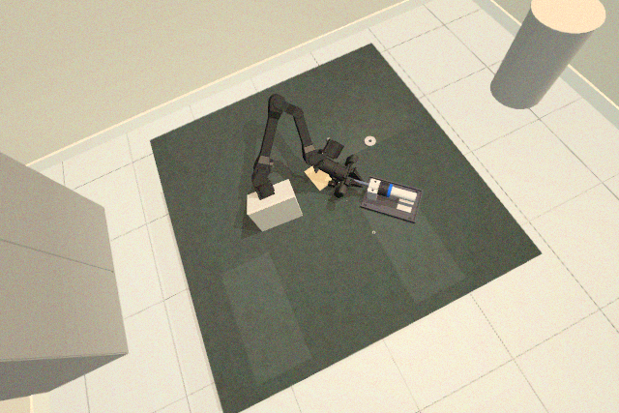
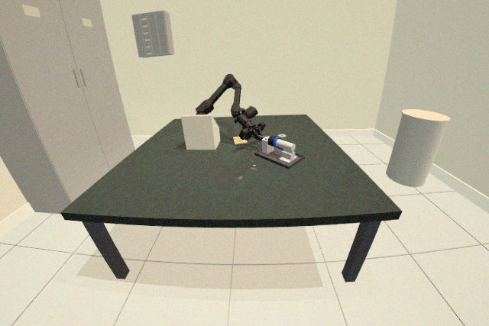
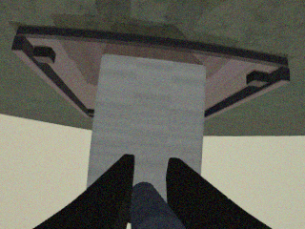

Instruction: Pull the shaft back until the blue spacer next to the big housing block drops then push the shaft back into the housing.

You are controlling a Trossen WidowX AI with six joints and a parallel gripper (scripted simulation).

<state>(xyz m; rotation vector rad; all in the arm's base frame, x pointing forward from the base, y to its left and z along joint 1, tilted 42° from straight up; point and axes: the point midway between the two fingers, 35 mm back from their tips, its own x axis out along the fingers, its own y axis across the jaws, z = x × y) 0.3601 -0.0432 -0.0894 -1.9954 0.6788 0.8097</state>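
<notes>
Now: the shaft 2 cm ahead of my gripper tip, 2 cm to the right of it and 2 cm above it. From my gripper tip the other things lie so: tiny loose part 5 cm behind, 18 cm to the right, 6 cm below; then dark spacer 6 cm ahead, 6 cm to the right, 2 cm above; then blue spacer 8 cm ahead, 8 cm to the right, 2 cm above.
</notes>
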